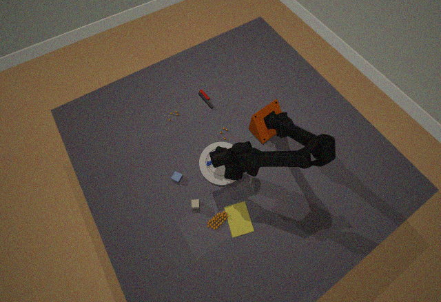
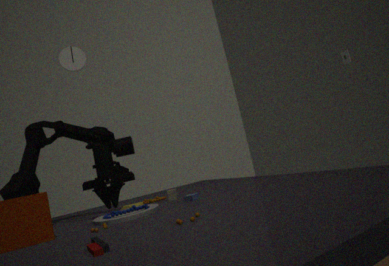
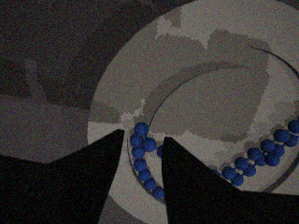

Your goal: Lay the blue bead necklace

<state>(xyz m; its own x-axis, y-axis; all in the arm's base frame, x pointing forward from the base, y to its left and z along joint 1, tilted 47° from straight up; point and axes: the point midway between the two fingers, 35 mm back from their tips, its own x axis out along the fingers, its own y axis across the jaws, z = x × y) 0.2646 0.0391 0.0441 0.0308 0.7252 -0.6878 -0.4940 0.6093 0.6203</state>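
My gripper tip is now 30 mm short of the round white bead board, 60 mm to the left of it and 20 mm above it. The rest, counted from my gripper tip: cream cube (220 mm ahead, 20 mm to the left, 10 mm below); then yellow sheet (120 mm ahead, 170 mm to the left, 30 mm below); then light blue cube (220 mm ahead, 130 mm to the right, 20 mm below).
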